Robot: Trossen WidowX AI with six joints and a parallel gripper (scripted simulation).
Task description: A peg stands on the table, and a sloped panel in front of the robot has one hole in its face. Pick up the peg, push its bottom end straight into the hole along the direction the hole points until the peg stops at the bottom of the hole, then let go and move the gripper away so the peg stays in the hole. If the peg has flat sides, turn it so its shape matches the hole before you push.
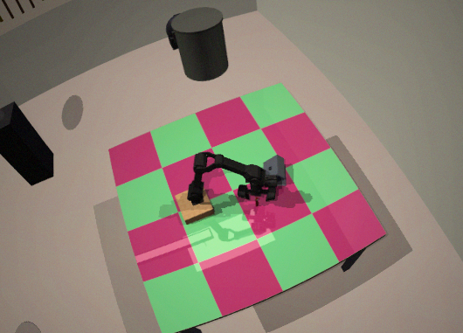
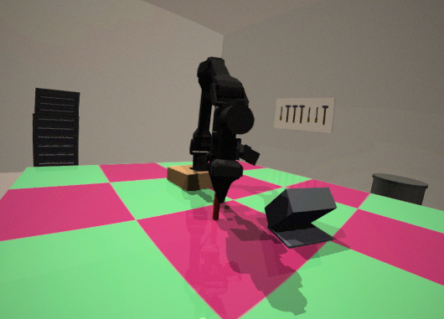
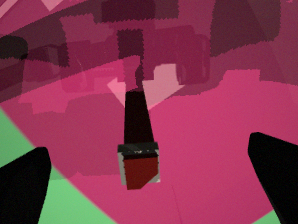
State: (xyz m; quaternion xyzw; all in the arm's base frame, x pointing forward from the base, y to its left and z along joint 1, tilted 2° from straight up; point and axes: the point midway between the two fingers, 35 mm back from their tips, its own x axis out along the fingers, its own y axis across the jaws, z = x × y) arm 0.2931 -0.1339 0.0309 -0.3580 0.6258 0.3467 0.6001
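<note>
Right now the peg is 1 cm below my gripper tip. Round my gripper tip: dark grey sloped panel (15 cm ahead, 14 cm to the left).
</note>
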